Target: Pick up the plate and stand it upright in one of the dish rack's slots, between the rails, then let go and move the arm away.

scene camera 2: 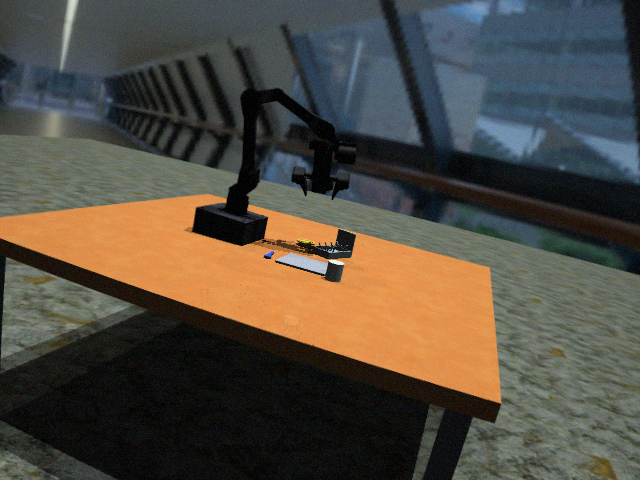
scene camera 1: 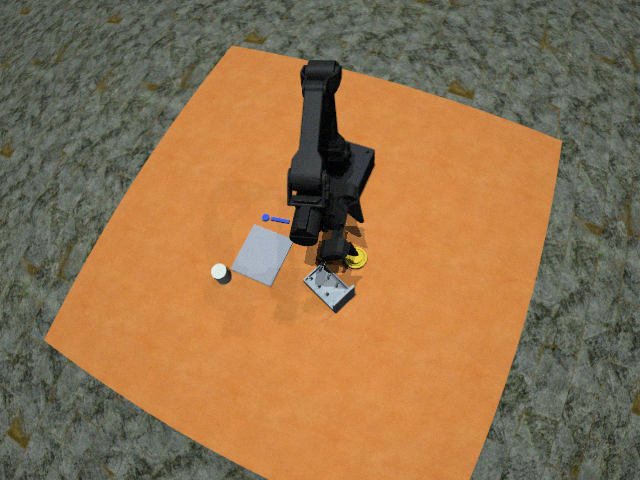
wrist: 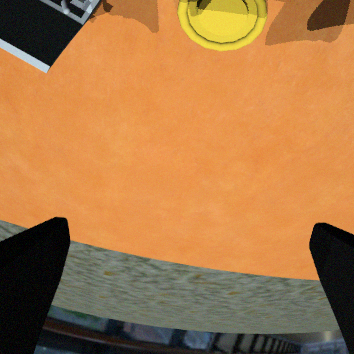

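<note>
The yellow round plate (scene camera 1: 357, 259) (scene camera 2: 305, 241) (wrist: 222, 30) lies flat on the orange table, beside the dish rack. The grey dish rack (scene camera 1: 345, 299) (scene camera 2: 346, 243) (wrist: 32, 37) has small pegs on its base and a raised wall at one end; no plate shows in its visible part. In the wrist view part of it shows at the top left. My gripper (scene camera 1: 358, 236) (scene camera 2: 319, 196) (wrist: 194, 235) is open and empty, high above the table. Its fingers point down in scene camera 2. In scene camera 1 a fingertip overlaps the plate's edge and the gripper partly hides the rack's near end.
A flat pale grey board (scene camera 1: 262, 255) (scene camera 2: 299, 262) lies beside the rack. A white-topped cylinder (scene camera 1: 219, 271) (scene camera 2: 334, 271) stands near the board's corner. A small blue spoon-like object (scene camera 1: 279, 220) (scene camera 2: 268, 254) lies between the board and the arm's black base (scene camera 1: 361, 160) (scene camera 2: 230, 224).
</note>
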